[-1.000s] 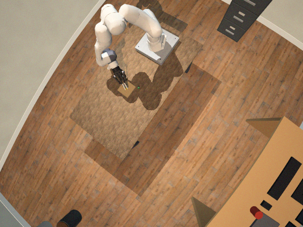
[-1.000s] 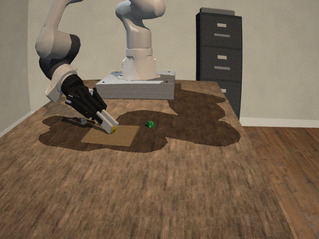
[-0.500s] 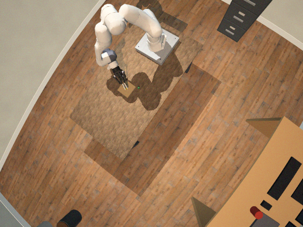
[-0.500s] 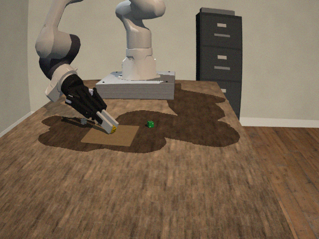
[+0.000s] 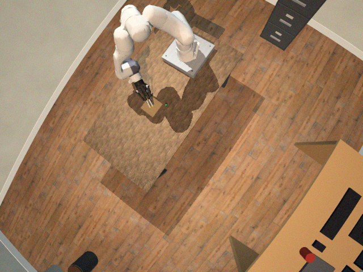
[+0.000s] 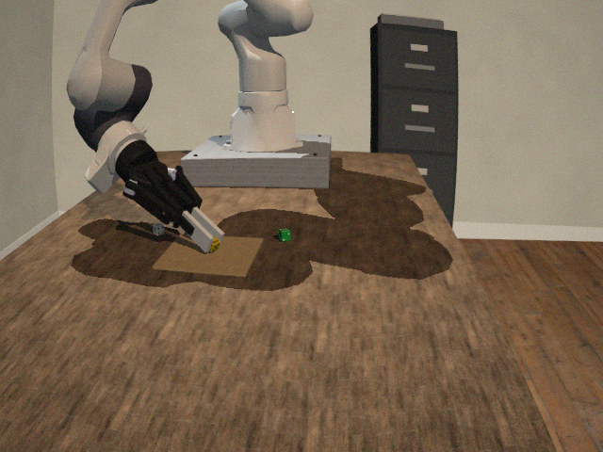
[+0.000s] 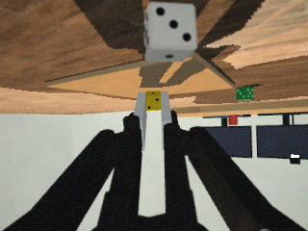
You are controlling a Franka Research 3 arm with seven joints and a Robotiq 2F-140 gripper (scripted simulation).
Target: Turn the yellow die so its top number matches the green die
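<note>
Right now the tan mat is 1 cm ahead of my hand, 1 cm to the left of it and 3 cm below it. Round my hand: white die 9 cm behind, 8 cm to the right, 3 cm below; then yellow die 2 cm ahead, 2 cm to the left, 2 cm below; then green die 4 cm behind, 13 cm to the left, 3 cm below.
</note>
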